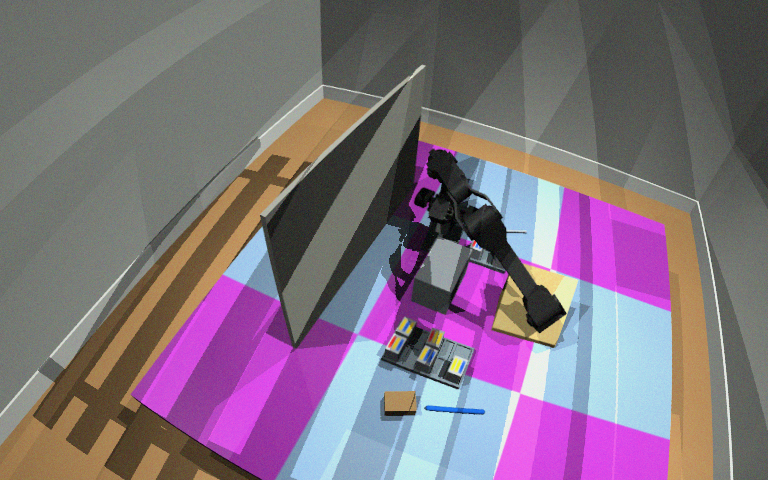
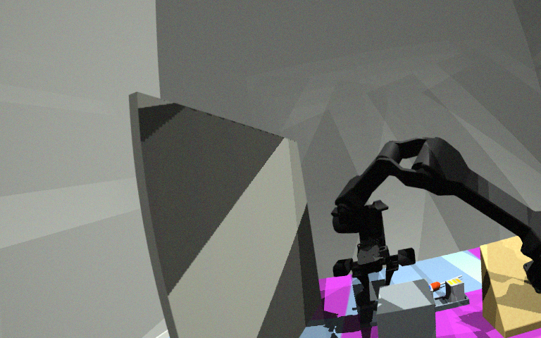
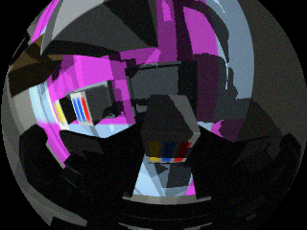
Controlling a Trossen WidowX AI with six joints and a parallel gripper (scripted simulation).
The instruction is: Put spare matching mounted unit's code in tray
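The grey holder lies 140 mm behind my gripper tip, 40 mm to the left of it and 40 mm below it. Also, from my gripper tip: blue marker pen (530 mm to the left, 130 mm behind, 40 mm below); then tall grey panel (210 mm ahead, 180 mm above, 130 mm to the left); then grey box (190 mm to the left, 20 mm behind).
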